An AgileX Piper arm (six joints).
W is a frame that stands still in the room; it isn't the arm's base.
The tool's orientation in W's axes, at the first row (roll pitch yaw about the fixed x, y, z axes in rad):
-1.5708, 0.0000, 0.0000
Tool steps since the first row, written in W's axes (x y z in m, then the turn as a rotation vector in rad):
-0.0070, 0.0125, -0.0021, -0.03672, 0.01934, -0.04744
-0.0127, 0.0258, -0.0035, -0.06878, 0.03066, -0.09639
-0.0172, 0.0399, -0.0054, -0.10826, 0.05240, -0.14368
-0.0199, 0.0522, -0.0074, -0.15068, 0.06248, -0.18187
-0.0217, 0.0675, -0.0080, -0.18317, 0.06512, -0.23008
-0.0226, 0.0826, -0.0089, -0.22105, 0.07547, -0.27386
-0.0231, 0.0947, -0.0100, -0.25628, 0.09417, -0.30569
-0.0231, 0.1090, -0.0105, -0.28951, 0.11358, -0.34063
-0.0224, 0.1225, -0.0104, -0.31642, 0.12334, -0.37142
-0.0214, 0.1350, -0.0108, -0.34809, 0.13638, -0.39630
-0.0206, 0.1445, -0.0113, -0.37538, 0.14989, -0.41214
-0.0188, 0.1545, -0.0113, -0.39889, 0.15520, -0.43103
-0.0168, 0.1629, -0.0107, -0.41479, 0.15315, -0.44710
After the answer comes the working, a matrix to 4 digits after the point.
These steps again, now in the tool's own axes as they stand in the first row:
-0.0070, 0.0021, 0.0125, -0.03672, 0.04744, 0.01934
-0.0127, 0.0035, 0.0258, -0.06878, 0.09639, 0.03066
-0.0172, 0.0054, 0.0399, -0.10826, 0.14368, 0.05240
-0.0199, 0.0074, 0.0522, -0.15068, 0.18187, 0.06248
-0.0217, 0.0080, 0.0675, -0.18317, 0.23008, 0.06512
-0.0226, 0.0089, 0.0826, -0.22105, 0.27386, 0.07547
-0.0231, 0.0100, 0.0947, -0.25628, 0.30569, 0.09417
-0.0231, 0.0105, 0.1090, -0.28951, 0.34063, 0.11358
-0.0224, 0.0104, 0.1225, -0.31642, 0.37142, 0.12334
-0.0214, 0.0108, 0.1350, -0.34809, 0.39630, 0.13638
-0.0206, 0.0113, 0.1445, -0.37538, 0.41214, 0.14989
-0.0188, 0.0113, 0.1545, -0.39889, 0.43103, 0.15520
-0.0168, 0.0107, 0.1629, -0.41479, 0.44710, 0.15315

The tool's axes in the first row as the columns of a matrix, in W's axes (rounded; the answer above uses it unrounded):
1.0000, 0.0000, 0.0000
0.0000, 0.0000, 1.0000
0.0000, -1.0000, 0.0000

